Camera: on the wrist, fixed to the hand. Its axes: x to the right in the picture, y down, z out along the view.
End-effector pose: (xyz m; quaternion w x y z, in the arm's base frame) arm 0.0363 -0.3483 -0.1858 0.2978 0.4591 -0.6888 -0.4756
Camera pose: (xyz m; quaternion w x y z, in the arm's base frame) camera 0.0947 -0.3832 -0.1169 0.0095 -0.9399 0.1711 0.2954
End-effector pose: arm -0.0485 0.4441 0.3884 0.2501 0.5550 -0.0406 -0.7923
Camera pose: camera 0.0430 0.4258 0.3624 0.4318 -0.6498 -0.2742 0.5622
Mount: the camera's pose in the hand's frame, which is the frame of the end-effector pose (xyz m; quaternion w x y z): 0.0067 0.0392 -0.0883 0.6870 0.1621 0.2539 -0.6613
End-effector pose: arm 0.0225 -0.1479 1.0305 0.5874 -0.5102 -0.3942 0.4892
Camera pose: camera 0.1021 -0.1602 0.9768 0.9098 -0.1188 -0.3798 -0.1180
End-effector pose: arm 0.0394 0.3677 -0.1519 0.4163 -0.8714 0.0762 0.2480
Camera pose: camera 0.0645 0.2756 -0.1354 0.5719 -0.6445 -0.3780 -0.3385
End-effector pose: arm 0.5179 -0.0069 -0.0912 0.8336 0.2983 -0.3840 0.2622
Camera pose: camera 0.5383 0.0830 -0.1208 0.7952 0.5274 0.1876 -0.2331
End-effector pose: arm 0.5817 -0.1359 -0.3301 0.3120 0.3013 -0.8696 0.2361
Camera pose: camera 0.5866 -0.0579 -0.2730 0.5424 0.7726 -0.2807 0.1733
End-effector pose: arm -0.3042 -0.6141 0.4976 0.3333 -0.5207 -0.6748 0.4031
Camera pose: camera -0.2120 -0.5850 0.5029 0.7513 0.0402 -0.6579 0.0337
